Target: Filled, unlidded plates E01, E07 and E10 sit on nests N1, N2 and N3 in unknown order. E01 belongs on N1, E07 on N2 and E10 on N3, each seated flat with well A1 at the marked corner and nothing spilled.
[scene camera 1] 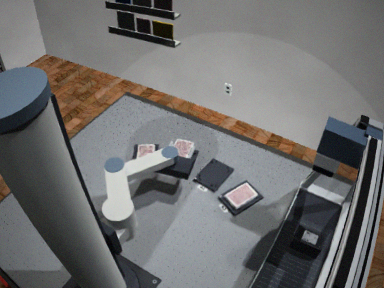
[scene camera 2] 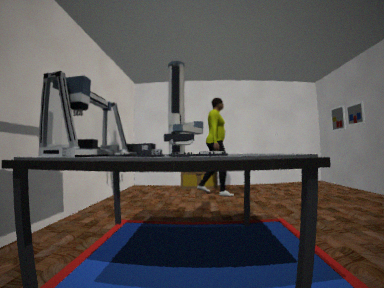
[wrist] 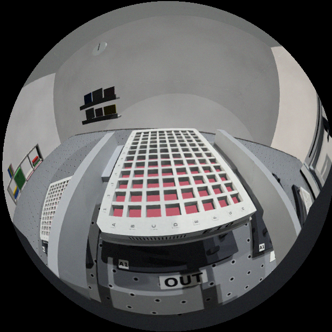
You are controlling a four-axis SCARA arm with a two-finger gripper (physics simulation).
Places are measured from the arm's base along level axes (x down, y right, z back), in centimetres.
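Pixels of known places: gripper, fingertip midpoint: [scene camera 1: 182, 145] [scene camera 2: 182, 141].
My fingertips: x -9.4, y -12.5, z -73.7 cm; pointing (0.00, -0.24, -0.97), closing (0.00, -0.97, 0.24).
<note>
Ahead of a thing's pixels: the offset from my fingertips to its top centre. "spot": to the spot under its first point. Level surfaces: height alone.
My gripper [scene camera 1: 183, 149] [wrist: 167, 137] is shut on plate E10 @(dx +0.4, dy +0.5, dz +2.2 cm) [scene camera 1: 185, 145] [wrist: 155, 195], a white plate with red liquid in its wells. The plate looks level, above a dark nest [wrist: 220, 248] by the OUT label [wrist: 183, 280]. Its A1 corner is near left in the wrist view, above the nest's A1 mark [wrist: 123, 264]. A second filled plate @(dx +5.5, dy -15.8, dz +9.5 cm) [scene camera 1: 146, 150] [wrist: 53, 210] sits on the leftmost nest. A third @(dx +5.5, dy +35.3, dz +8.0 cm) [scene camera 1: 243, 195] sits on the rightmost nest @(spot: dx +7.4, dy +33.2, dz +16.3 cm) [scene camera 1: 228, 208]. An empty dark nest @(dx +5.9, dy +18.6, dz +2.3 cm) [scene camera 1: 214, 175] lies between the held plate and the third. Their names are unreadable.
A gantry machine [scene camera 1: 341, 142] [scene camera 2: 79, 90] with a dark deck @(dx +3.3 cm) [scene camera 1: 285, 260] stands right of the nests in scene camera 1. The arm's column [scene camera 1: 55, 165] [scene camera 2: 176, 95] stands on the table [scene camera 2: 165, 163]. A person in a yellow-green top [scene camera 2: 216, 127] is behind the table.
</note>
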